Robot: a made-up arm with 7 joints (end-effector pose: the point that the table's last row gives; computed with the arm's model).
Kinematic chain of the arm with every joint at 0, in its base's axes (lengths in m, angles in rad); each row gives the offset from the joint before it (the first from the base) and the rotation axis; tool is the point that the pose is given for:
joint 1: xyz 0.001 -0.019 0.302 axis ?
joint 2: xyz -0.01 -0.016 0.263 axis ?
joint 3: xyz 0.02 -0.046 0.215 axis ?
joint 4: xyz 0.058 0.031 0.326 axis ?
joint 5: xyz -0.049 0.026 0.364 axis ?
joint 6: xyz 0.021 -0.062 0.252 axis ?
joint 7: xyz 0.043 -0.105 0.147 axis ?
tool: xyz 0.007 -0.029 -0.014
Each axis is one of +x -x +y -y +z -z.
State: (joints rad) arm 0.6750 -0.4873 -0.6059 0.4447 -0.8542 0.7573 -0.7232
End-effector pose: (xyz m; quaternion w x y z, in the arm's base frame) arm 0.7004 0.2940 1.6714 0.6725 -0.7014 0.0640 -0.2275
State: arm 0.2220 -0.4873 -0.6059 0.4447 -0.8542 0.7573 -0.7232
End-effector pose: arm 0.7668 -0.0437 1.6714 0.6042 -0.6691 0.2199 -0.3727
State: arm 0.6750 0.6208 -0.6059 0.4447 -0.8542 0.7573 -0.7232
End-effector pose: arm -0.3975 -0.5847 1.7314 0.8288 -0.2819 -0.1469 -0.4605
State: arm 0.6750 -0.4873 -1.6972 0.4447 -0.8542 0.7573 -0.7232
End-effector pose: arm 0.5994 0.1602 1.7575 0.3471 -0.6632 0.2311 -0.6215
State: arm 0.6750 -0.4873 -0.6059 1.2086 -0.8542 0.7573 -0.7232
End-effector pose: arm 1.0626 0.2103 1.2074 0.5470 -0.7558 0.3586 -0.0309
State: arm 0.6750 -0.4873 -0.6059 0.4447 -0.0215 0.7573 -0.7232
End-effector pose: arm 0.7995 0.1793 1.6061 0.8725 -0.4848 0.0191 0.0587
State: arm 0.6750 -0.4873 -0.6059 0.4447 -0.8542 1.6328 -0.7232
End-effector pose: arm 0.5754 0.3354 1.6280 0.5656 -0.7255 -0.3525 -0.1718
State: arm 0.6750 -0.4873 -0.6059 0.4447 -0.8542 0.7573 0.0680
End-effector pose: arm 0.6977 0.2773 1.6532 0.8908 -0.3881 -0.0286 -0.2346
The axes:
joint 1: +z
joint 2: -y
joint 3: +z
joint 4: +y
joint 5: +z
joint 6: -y
joint 7: +x

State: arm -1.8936 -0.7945 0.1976 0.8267 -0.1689 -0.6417 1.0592
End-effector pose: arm -0.4238 -1.0530 0.7935 0.1179 -0.7285 -0.3335 0.5867
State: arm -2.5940 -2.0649 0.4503 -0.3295 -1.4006 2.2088 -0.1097
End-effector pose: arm -0.9483 -0.4806 0.4261 0.3454 -0.2968 0.4340 -0.7773
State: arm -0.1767 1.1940 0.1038 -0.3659 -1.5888 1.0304 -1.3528
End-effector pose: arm -1.2099 0.2522 0.5972 0.2000 0.0027 -0.1412 -0.9696
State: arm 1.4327 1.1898 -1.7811 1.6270 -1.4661 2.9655 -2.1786
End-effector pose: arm 0.4904 -0.7795 0.8454 0.2605 -0.7990 -0.2775 -0.4655
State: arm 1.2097 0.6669 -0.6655 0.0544 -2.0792 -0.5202 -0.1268
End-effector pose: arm -0.3871 -0.8083 1.4940 0.6568 0.3945 0.3435 -0.5431
